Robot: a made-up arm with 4 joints.
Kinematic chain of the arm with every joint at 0, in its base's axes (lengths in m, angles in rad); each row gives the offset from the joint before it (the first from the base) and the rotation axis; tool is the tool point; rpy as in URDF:
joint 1: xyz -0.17 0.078 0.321 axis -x
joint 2: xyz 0 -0.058 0.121 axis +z
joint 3: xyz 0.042 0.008 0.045 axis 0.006 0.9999 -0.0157
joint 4: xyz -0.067 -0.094 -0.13 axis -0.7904 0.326 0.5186
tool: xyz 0.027 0.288 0.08 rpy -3.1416 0 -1.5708
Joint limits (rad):
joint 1: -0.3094..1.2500
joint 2: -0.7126..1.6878
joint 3: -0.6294..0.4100
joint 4: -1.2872..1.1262
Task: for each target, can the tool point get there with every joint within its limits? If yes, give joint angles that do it. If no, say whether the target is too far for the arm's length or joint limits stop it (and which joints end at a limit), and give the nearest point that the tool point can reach.
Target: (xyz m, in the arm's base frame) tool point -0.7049 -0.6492 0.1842
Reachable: no: too far | nearest point -0.3535 -0.2089 0.2670 | short by 0.569 m
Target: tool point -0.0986 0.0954 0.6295
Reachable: yes | joints 0.1259 0.4463 0.2148 -1.0757
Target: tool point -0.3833 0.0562 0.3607
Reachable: yes | joints 0.6245 1.3891 -0.1865 0.3486
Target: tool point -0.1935 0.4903 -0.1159
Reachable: no: joint limits stop it (at a limit: joint 2, joint 3) | nearest point -0.2292 0.2255 0.1647 | short by 0.388 m
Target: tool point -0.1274 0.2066 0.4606
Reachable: yes | joints 0.0149 -0.0823 -0.4756 -0.1502
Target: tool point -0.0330 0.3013 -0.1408
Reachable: no: joint limits stop it (at a limit: joint 3, joint 4) | nearest point -0.0907 0.1611 0.1492 | short by 0.327 m
